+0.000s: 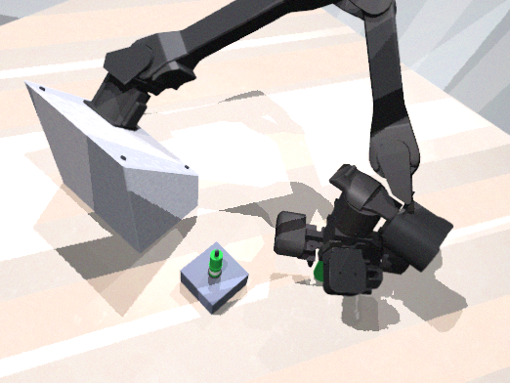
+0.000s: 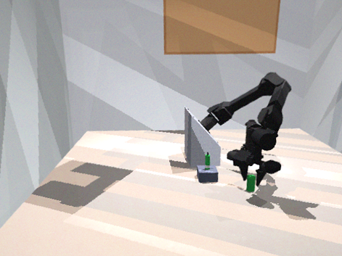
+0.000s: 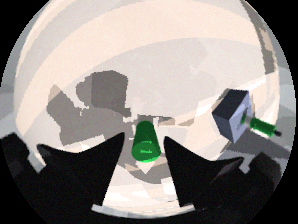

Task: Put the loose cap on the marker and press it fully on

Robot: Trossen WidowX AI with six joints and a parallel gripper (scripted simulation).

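Right now the green cap is right at my gripper tip. Round my gripper tip: grey-blue holder block: 12 cm behind, 13 cm to the right, 1 cm below.
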